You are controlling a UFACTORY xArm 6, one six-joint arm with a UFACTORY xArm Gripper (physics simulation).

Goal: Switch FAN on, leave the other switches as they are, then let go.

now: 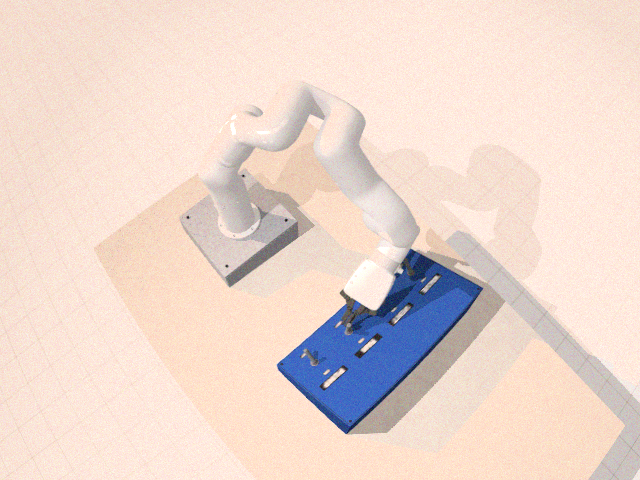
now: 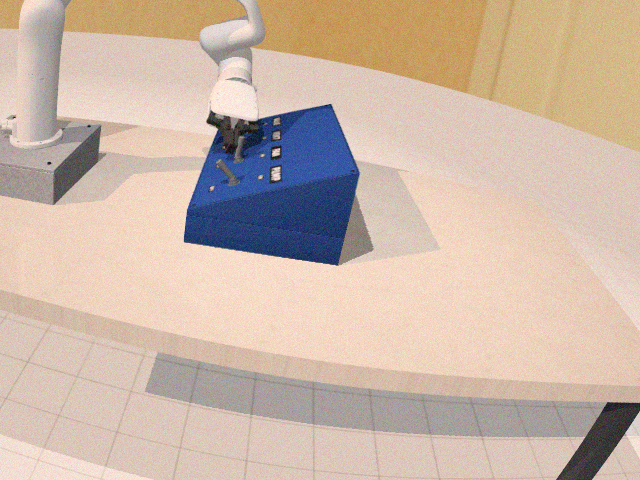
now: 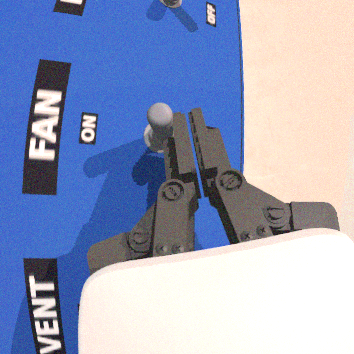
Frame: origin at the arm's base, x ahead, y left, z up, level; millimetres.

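Seen in the pictures: gripper, fingertip midpoint: (image 1: 343, 324) (image 2: 231, 149) (image 3: 188, 127); arm's base, link origin: (image 1: 239, 220) (image 2: 36, 138).
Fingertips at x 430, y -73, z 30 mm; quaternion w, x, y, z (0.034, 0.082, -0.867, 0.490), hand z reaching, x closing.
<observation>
Pixels of each thing's top centre, then the offset from my fingertips to it. "*": a spot on its surface instead. Level surfaces: height alone.
- FAN lever, top centre: (image 3: 160, 112) (image 2: 241, 136) (image 1: 349, 324) dx +15, dy -1, dz +28 mm
- FAN label, top centre: (image 3: 40, 121) (image 2: 276, 150) (image 1: 368, 345) dx +84, dy -9, dz +10 mm
- mark, surface spot: (image 3: 88, 128) * dx +60, dy -6, dz -4 mm
- neighbouring lever, top centre: (image 2: 228, 160) (image 1: 309, 353) dx -14, dy -118, dz +18 mm
- VENT label, top centre: (image 3: 42, 321) (image 2: 276, 133) (image 1: 401, 313) dx +99, dy +110, dz +10 mm
- wooden table, surface height: dz -110 mm
The blue switch panel (image 1: 413, 341) (image 2: 312, 149) (image 3: 115, 55) has a row of grey levers. The FAN lever (image 1: 348, 329) (image 2: 239, 149) (image 3: 160, 117) stands nearly upright from the panel, beside the FAN label (image 1: 369, 345) (image 2: 276, 152) (image 3: 45, 127); its ON mark (image 3: 88, 128) shows and its OFF mark is hidden. My gripper (image 2: 229, 149) (image 3: 188, 127) is shut and empty. Its fingers are on the OFF side of the FAN lever, and one finger's side appears to touch it. The neighbouring lever (image 1: 310, 357) (image 2: 227, 172) leans to its OFF side.
Another lever (image 1: 408, 267) stands at the panel's far end. The lever by the VENT label (image 3: 45, 310) is hidden behind my gripper. The grey robot base (image 1: 237, 253) (image 2: 25, 178) stands on the wooden table (image 1: 170, 310) (image 2: 258, 310), beyond the OFF side of the panel.
</observation>
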